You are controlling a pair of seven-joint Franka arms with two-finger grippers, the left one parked.
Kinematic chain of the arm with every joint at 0, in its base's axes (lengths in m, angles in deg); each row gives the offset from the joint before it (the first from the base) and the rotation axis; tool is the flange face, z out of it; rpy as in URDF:
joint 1: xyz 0 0 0.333 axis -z
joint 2: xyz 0 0 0 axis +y
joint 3: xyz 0 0 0.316 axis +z
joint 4: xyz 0.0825 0 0 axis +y
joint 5: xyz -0.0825 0 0.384 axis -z
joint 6: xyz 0 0 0 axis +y
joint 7: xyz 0.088 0 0 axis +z
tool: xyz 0 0 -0.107 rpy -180 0 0
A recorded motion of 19 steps. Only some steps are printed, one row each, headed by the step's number.
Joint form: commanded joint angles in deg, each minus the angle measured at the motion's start. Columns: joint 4, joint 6, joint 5, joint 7, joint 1, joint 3, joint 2.
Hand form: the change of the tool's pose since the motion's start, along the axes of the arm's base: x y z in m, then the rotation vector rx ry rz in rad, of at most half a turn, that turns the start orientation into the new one. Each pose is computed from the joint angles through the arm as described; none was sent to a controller.
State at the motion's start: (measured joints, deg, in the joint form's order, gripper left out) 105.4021 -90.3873 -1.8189 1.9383 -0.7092 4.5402 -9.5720
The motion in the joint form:
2: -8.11 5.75 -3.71 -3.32 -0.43 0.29 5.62
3: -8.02 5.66 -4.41 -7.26 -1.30 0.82 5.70
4: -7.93 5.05 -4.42 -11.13 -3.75 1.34 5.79
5: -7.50 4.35 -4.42 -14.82 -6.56 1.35 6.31
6: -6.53 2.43 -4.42 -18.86 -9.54 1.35 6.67
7: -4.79 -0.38 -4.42 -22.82 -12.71 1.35 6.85
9: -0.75 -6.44 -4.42 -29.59 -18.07 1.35 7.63
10: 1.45 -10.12 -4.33 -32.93 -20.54 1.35 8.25
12: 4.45 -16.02 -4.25 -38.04 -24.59 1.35 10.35
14: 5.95 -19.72 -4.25 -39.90 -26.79 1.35 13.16
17: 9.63 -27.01 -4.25 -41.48 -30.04 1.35 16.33
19: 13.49 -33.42 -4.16 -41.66 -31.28 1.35 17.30
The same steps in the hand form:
2: 0.0213 0.0148 0.0089 0.0591 0.0657 -0.0433
3: 0.0198 0.0290 0.0077 0.0606 0.0725 -0.0876
4: 0.0165 0.0558 0.0069 0.0511 0.0695 -0.1036
5: 0.0139 0.0812 -0.0004 0.0405 0.0775 -0.1197
6: 0.0106 0.1082 -0.0091 0.0328 0.0713 -0.1408
7: 0.0050 0.1366 -0.0213 0.0277 0.0599 -0.1588
9: -0.0069 0.1844 -0.0537 0.0202 0.0454 -0.1933
10: -0.0131 0.2062 -0.0726 0.0188 0.0338 -0.2141
12: -0.0233 0.2428 -0.1092 0.0152 0.0254 -0.2418
14: -0.0270 0.2643 -0.1436 0.0062 0.0363 -0.2422
17: -0.0406 0.2915 -0.1941 0.0066 0.0313 -0.2252
19: -0.0506 0.2975 -0.2246 0.0202 0.0076 -0.2158

